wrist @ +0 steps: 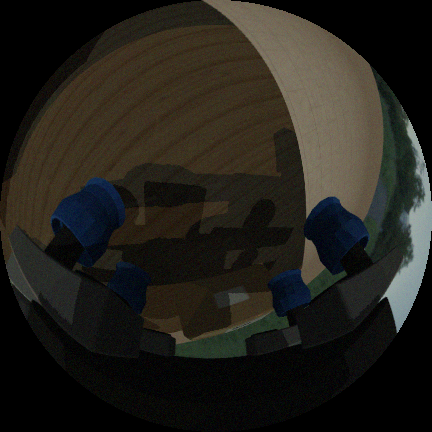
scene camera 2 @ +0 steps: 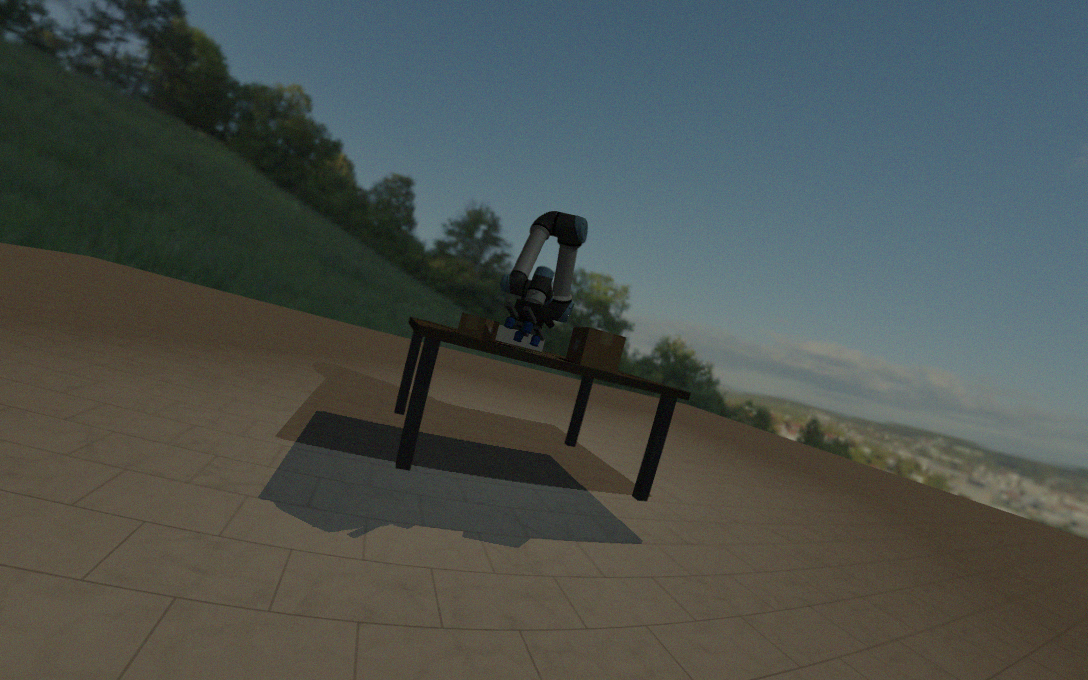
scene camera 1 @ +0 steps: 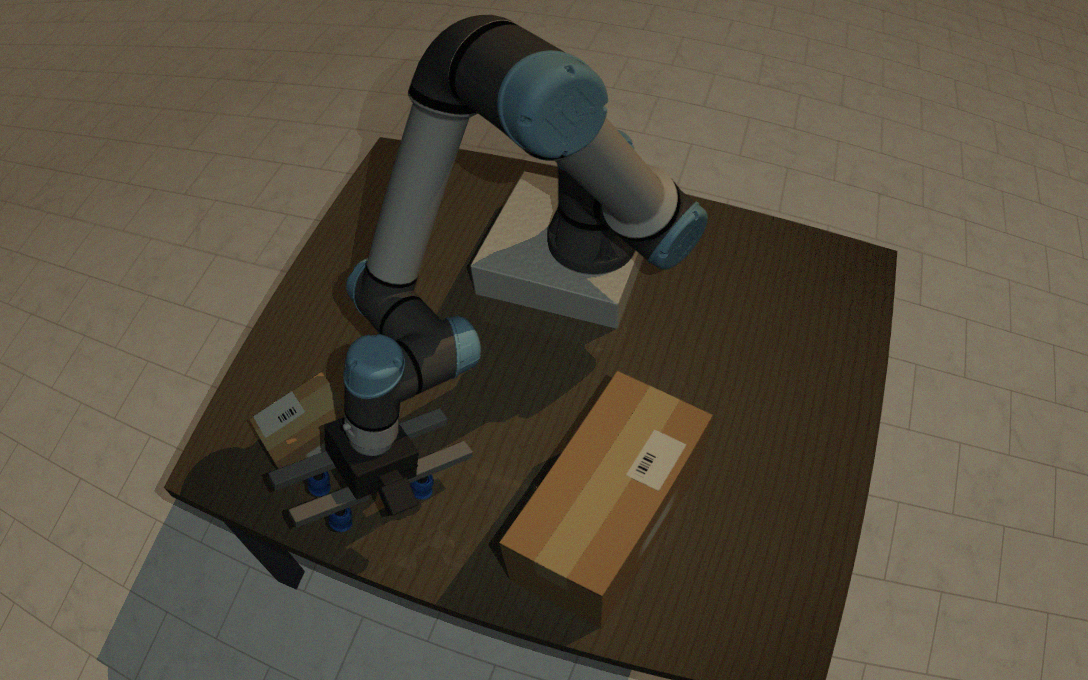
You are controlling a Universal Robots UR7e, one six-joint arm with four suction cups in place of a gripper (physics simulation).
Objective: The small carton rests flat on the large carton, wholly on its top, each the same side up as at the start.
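Where they show: hand at its tool point: (wrist: 214,258) (scene camera 2: 521,336); arm's base at its link origin: (scene camera 1: 592,241).
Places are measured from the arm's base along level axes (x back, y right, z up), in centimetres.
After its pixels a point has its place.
The small carton (scene camera 1: 308,407) {z 1.3, x -50.6, y 23.4 cm} (scene camera 2: 474,323) {z -1.5, x -60.0, y 26.1 cm}, tan with a white barcode label, sits on the table near its left edge, apart from the large carton; part of it is hidden behind the gripper in scene view 1. In the wrist view the small carton (wrist: 206,312) {z -1.2, x -51.3, y 17.9 cm} is beyond the lower cups, in shadow. The large orange-brown carton (scene camera 1: 597,481) {z 8.3, x -43.9, y -23.4 cm} (scene camera 2: 597,347) {z 1.6, x -57.8, y -21.4 cm}, with a tape strip and a white label, stands to the right. My gripper (scene camera 1: 370,487) {z -1.6, x -56.4, y 8.0 cm} (scene camera 2: 523,330) (wrist: 212,255) {z -1.6, x -56.4, y 8.0 cm} hangs low over the table beside the small carton. Its visible blue cups are empty.
The dark wooden table (scene camera 1: 770,384) {z -6.5, x -9.1, y -37.6 cm} (scene camera 2: 641,382) {z -7.2, x -61.1, y -41.5 cm} bears a pale base block (scene camera 1: 545,300) {z -3.5, x -12.5, y 2.4 cm} under the arm at the back. The table's left corner and front edge are near the gripper. The upper arm arches over the table's back.
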